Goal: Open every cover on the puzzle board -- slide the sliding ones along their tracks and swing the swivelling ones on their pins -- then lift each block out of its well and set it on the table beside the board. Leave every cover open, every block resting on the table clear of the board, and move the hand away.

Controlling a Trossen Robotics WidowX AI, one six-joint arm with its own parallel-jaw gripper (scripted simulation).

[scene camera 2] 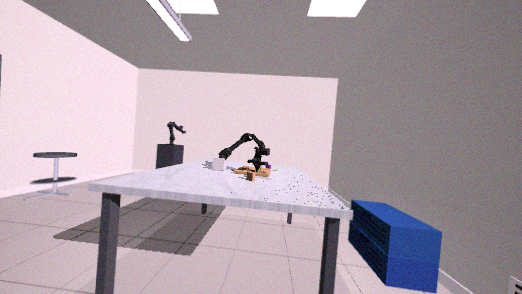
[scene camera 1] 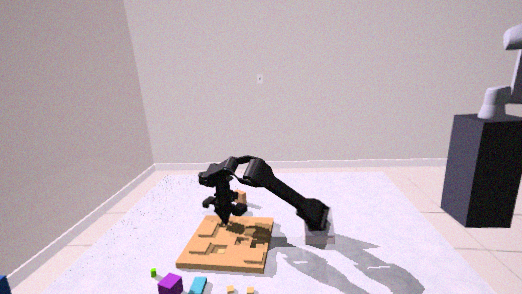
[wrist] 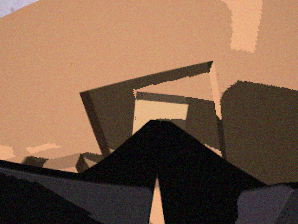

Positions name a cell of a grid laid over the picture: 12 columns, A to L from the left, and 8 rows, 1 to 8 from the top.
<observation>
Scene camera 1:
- my gripper: F7
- tan wooden puzzle board: F7
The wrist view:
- my gripper: G5
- tan wooden puzzle board: D3
</observation>
